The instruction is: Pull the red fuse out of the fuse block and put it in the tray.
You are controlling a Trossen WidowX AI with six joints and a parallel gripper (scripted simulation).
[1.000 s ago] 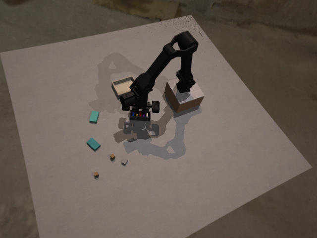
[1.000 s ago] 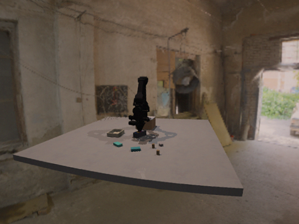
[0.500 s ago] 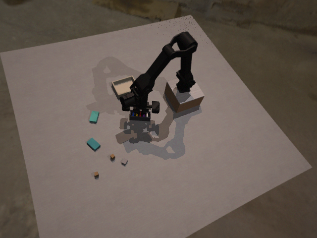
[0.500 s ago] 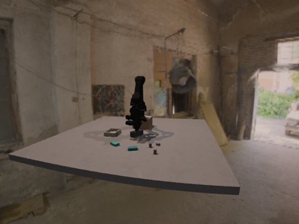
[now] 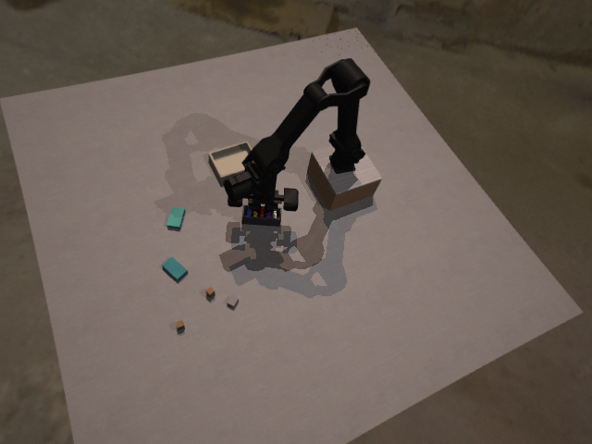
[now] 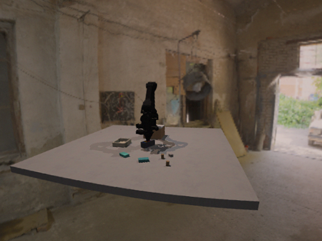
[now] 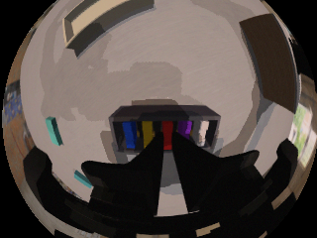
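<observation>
Now: the shallow beige tray 30 mm ahead of my gripper tip, 210 mm to the right of it and 30 mm below it. Round my gripper tip: red fuse (10 mm below).
</observation>
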